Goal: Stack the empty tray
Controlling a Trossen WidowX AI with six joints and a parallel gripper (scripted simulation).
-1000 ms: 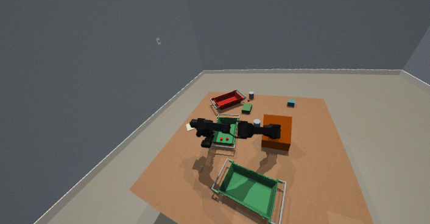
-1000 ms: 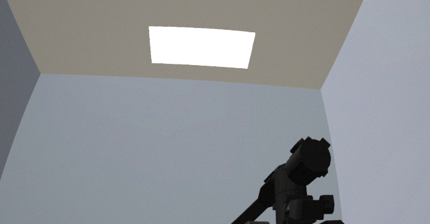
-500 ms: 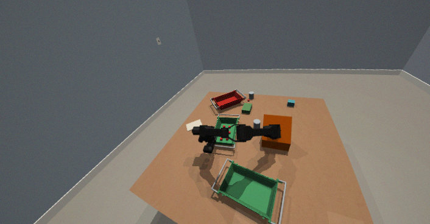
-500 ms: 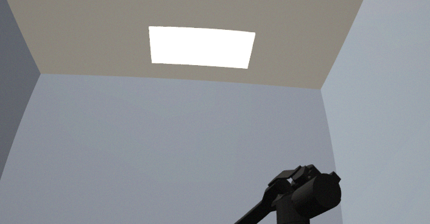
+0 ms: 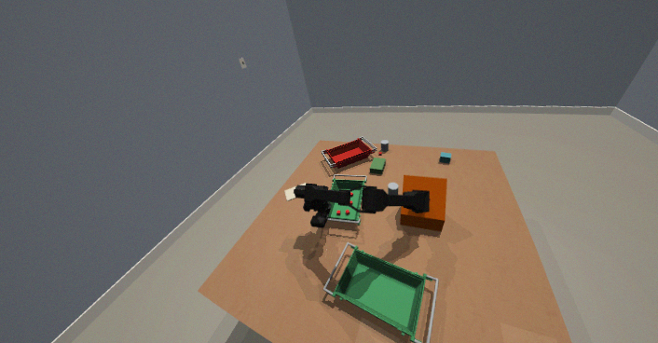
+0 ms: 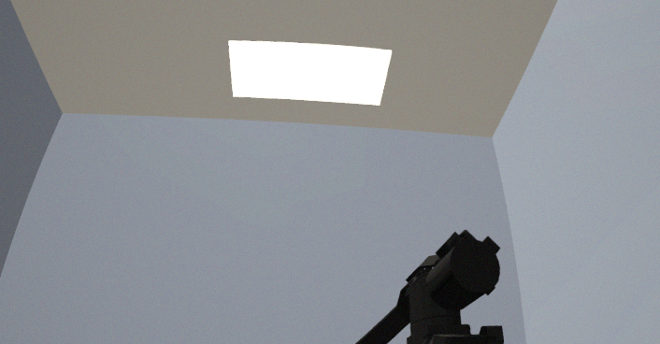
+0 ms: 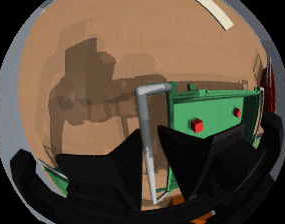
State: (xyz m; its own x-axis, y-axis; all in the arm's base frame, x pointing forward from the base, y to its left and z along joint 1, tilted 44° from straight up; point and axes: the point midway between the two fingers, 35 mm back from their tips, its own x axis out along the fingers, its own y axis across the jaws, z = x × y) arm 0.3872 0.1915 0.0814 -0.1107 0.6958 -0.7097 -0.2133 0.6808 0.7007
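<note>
The green tray is 310 mm behind my gripper tip, 180 mm to the left of it and 20 mm below it. Round my gripper tip: white card: 320 mm ahead, 170 mm to the right, 70 mm below; then green block: 530 mm to the right, 110 mm behind, 50 mm below; then cube: 700 mm to the right, 500 mm behind, 50 mm below.
</note>
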